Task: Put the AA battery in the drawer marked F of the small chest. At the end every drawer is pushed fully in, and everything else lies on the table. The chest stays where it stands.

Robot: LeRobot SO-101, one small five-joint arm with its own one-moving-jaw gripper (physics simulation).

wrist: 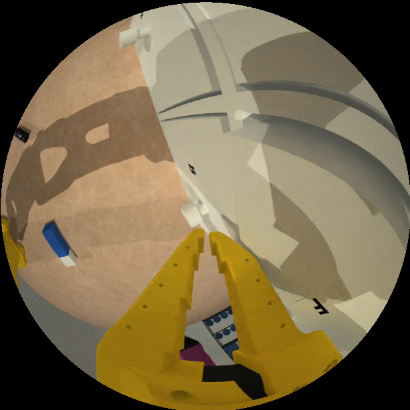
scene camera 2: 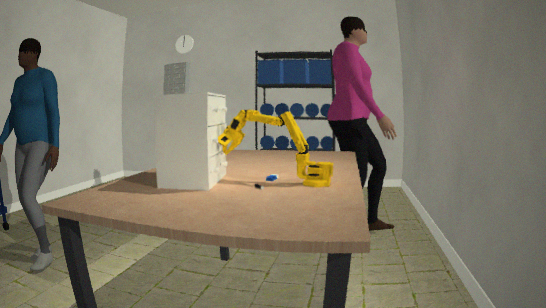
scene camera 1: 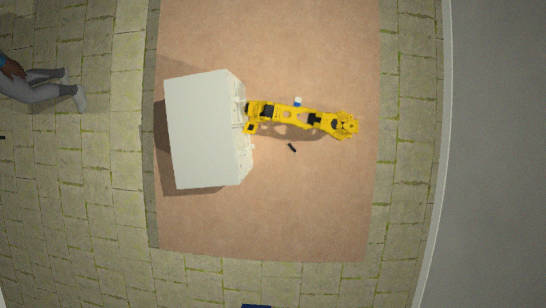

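Observation:
The AA battery, small and black, lies on the table between the chest and the arm's base. The white chest stands with its drawer fronts facing the arm. The label F shows on a drawer front beside the right-hand jaw in the wrist view. A broad grey gap runs along that drawer's edge; the drawer may stand slightly out, but I cannot tell for certain. Its handle is hidden behind the jaws. My gripper is shut and empty, its tips close to the chest front. The battery is well away from it.
A blue and white eraser lies on the table near the arm. Knobs stick out from the lower drawers. The label B shows on the drawer below F.

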